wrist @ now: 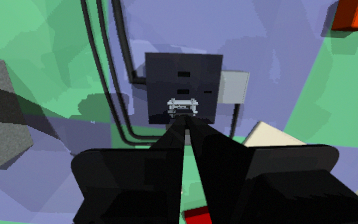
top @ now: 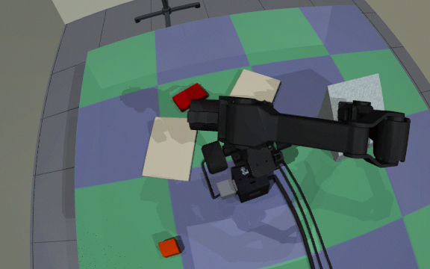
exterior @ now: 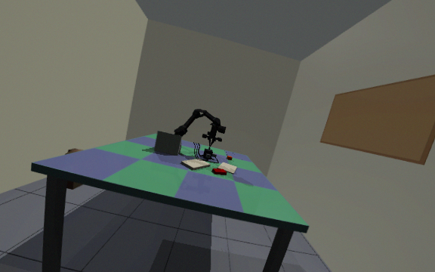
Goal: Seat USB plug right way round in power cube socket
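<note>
Right now the grey USB plug is 20 mm below my gripper tip. Also, from my gripper tip: red block: 150 mm ahead, 290 mm to the right, 110 mm below; then orange block: 220 mm ahead, 180 mm to the left, 100 mm below; then metal-framed socket: 50 mm below.
</note>
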